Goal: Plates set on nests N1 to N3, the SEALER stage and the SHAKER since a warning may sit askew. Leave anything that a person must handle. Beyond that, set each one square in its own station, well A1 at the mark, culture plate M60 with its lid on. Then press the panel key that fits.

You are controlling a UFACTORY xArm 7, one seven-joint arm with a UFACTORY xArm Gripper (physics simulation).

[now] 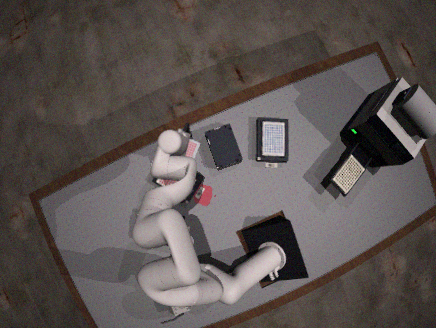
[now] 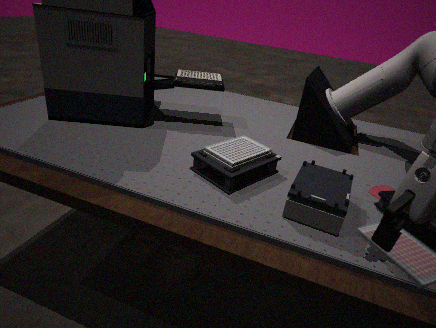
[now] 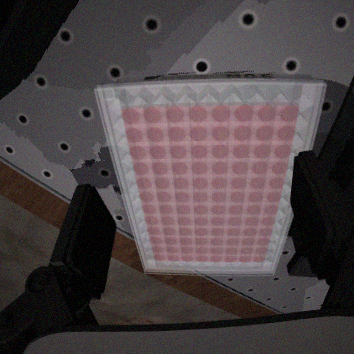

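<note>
A clear-lidded plate with pink wells (image 3: 210,180) (image 2: 415,257) (image 1: 192,148) lies between the fingers of my open gripper (image 3: 194,191); what bears it is unclear. A second pink plate (image 1: 164,182) shows partly beneath the arm, by a dark station. A black nest (image 1: 224,146) (image 2: 324,182) with corner posts stands without a plate. A pale gridded plate (image 1: 273,139) (image 2: 239,149) sits on a black station (image 1: 259,150) (image 2: 230,182); it looks roughly square there. A cream plate (image 1: 349,173) (image 2: 199,75) is on the big machine's extended tray. Labels and panel keys are unreadable.
The tall machine (image 1: 372,122) (image 2: 95,65) shows a green light. A red disc (image 1: 204,196) (image 2: 381,191) lies beside the arm. The arm's black wedge base (image 1: 295,245) (image 2: 317,120) stands near one table edge. A wooden rim (image 1: 120,155) (image 2: 150,207) borders the table.
</note>
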